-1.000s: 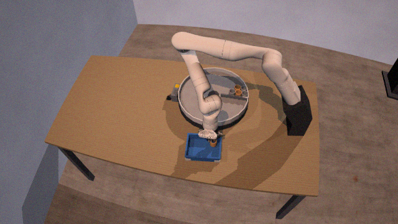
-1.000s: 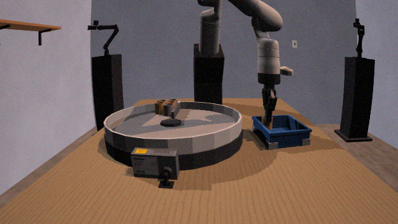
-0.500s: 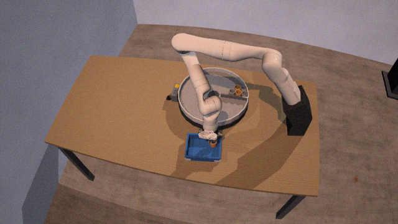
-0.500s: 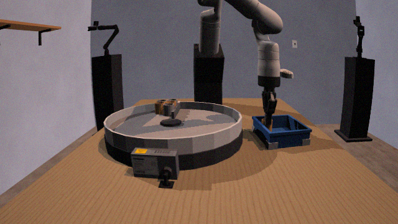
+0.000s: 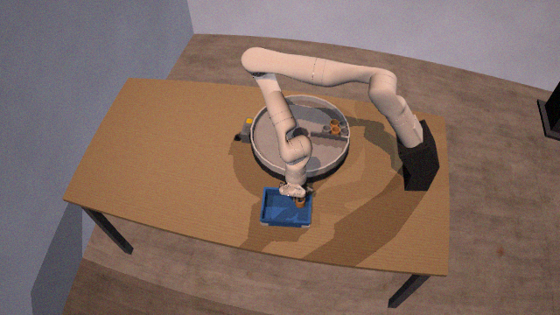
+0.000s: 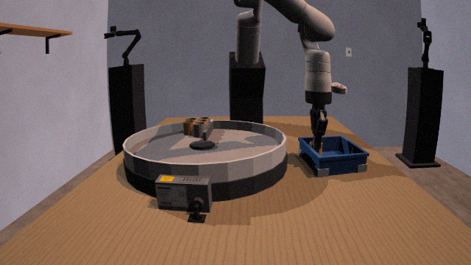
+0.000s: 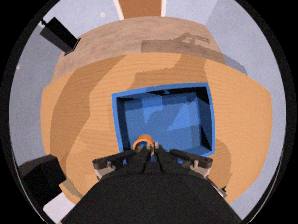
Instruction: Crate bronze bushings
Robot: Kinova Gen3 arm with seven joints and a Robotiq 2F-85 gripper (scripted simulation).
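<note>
Now: hand 3 cm short of the blue crate, 4 cm to the right of it and 3 cm above it.
</note>
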